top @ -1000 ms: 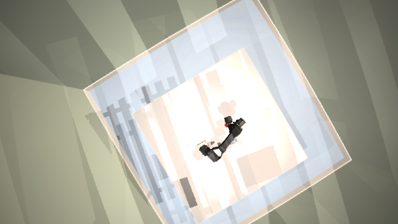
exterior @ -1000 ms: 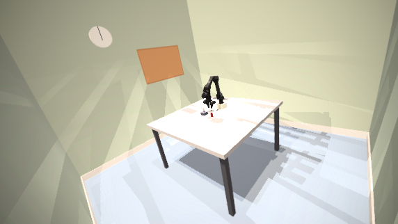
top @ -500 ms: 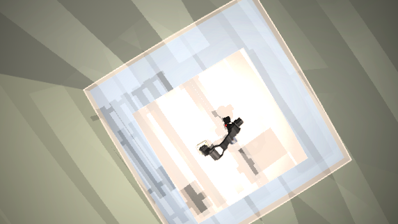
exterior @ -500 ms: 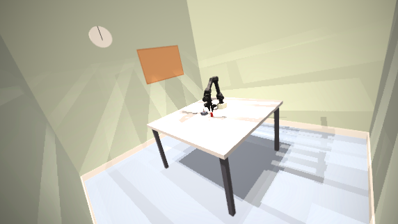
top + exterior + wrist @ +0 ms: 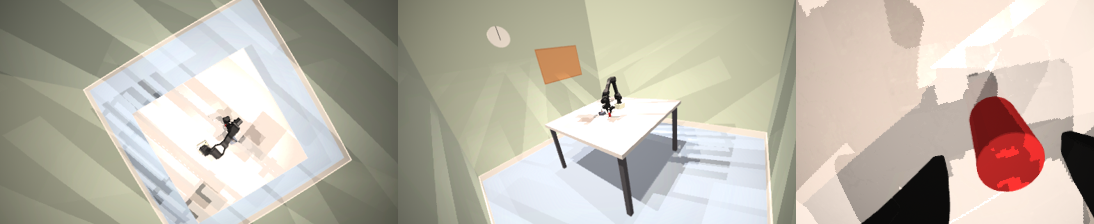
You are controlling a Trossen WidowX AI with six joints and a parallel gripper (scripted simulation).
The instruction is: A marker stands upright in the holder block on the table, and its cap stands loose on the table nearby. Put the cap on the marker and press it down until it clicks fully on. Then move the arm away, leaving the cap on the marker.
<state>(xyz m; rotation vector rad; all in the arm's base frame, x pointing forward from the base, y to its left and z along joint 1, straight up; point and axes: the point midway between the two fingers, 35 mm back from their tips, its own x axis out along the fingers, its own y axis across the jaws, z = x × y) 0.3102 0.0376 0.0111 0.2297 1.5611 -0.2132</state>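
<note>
Now: gripper tip 20 mm above the red cap. Also, from my gripper tip: holder block (150 mm to the right, 40 mm behind, 30 mm below).
</note>
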